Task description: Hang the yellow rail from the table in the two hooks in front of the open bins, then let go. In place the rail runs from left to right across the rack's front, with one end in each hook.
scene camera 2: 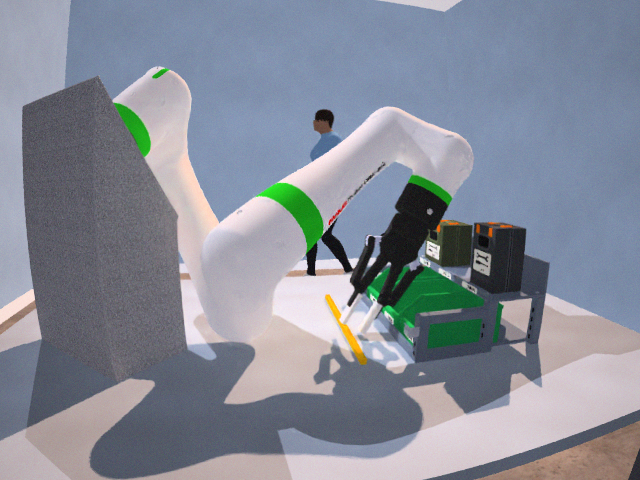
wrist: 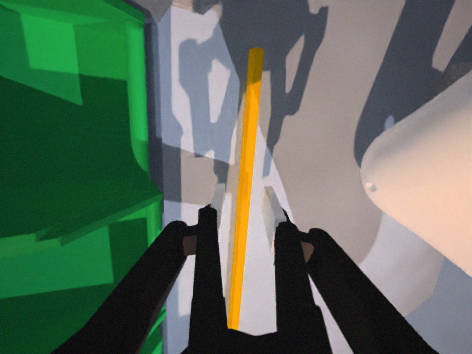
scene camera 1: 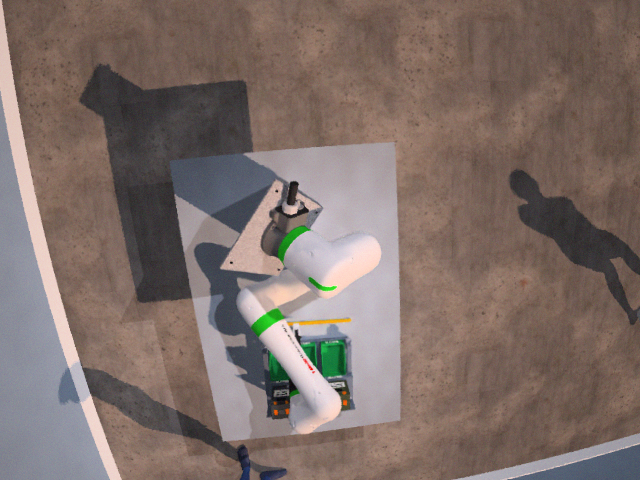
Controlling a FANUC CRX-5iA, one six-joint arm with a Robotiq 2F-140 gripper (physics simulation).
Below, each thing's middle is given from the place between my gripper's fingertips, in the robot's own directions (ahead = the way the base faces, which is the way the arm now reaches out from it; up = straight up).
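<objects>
You'll find the yellow rail (wrist: 255, 59) 2 cm behind my hand, 5 cm to the left of it and 1 cm below it.
</objects>
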